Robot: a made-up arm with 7 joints. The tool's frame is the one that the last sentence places. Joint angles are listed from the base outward.
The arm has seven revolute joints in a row. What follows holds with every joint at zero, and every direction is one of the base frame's.
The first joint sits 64 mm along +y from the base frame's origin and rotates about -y.
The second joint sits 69 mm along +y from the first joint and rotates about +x.
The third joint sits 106 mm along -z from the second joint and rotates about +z.
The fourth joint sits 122 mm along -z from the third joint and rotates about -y.
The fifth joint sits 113 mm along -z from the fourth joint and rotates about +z.
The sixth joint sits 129 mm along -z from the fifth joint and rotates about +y.
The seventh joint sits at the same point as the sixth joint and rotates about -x.
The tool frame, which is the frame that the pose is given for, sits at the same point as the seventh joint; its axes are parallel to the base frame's.
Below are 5 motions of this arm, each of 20 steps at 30 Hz.
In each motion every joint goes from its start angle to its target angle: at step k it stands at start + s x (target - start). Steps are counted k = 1, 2, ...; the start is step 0. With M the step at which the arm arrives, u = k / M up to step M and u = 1 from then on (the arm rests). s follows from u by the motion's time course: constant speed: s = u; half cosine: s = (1 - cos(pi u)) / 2; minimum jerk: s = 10 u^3 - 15 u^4 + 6 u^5.
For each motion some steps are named. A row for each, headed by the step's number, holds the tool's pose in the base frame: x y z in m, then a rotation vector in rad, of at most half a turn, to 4 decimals.
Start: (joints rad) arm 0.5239 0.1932 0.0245 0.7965 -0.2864 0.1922 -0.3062
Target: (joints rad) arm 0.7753 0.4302 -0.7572 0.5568 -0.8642 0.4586 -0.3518
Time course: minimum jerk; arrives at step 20
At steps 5, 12, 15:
5: 0.3496 0.2104 -0.2479 0.7582 -1.1014 -0.1572
12: 0.3657 0.2147 -0.2431 1.2599 -0.9033 -0.8030
15: 0.3675 0.2263 -0.2428 1.4706 -0.7956 -1.0213

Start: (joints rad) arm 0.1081 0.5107 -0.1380 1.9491 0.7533 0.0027 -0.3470
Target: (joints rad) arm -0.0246 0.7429 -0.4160 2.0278 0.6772 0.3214 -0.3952
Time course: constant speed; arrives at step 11
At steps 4, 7, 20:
4: 0.2238 0.1635 -0.1258 -0.1910 -1.6565 0.0554
7: 0.2126 0.1571 -0.1376 -0.1440 -1.5158 -0.0748
20: 0.1949 0.1504 -0.1535 -0.0784 -1.3226 -0.2408

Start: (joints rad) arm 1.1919 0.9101 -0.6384 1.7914 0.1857 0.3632 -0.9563
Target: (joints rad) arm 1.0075 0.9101 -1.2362 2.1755 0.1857 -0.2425 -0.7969
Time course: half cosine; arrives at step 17
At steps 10, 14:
10: 0.2463 0.1143 -0.0045 0.4555 -2.6181 -0.4577
14: 0.2165 0.0933 -0.0445 0.0111 -2.5842 -0.6538

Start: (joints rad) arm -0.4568 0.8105 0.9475 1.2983 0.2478 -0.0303 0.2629
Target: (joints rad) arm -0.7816 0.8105 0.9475 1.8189 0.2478 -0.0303 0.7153
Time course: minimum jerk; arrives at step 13
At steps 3, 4, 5, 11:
3: 0.0956 0.4698 -0.1138 0.8318 -1.2787 -0.0730
4: 0.0978 0.4632 -0.1094 0.7938 -1.2788 -0.1460
5: 0.1006 0.4538 -0.1040 0.7414 -1.2752 -0.2422
11: 0.1124 0.3894 -0.0816 0.3958 -1.1787 -0.7768

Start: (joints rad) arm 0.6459 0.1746 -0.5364 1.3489 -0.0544 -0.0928 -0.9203
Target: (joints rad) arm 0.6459 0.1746 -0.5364 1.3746 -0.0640 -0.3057 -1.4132
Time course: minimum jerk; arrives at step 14
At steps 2, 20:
2: 0.3413 0.0630 -0.1157 0.5393 -2.1417 0.2672
20: 0.3387 0.0613 -0.1104 0.6010 -2.2379 0.9035

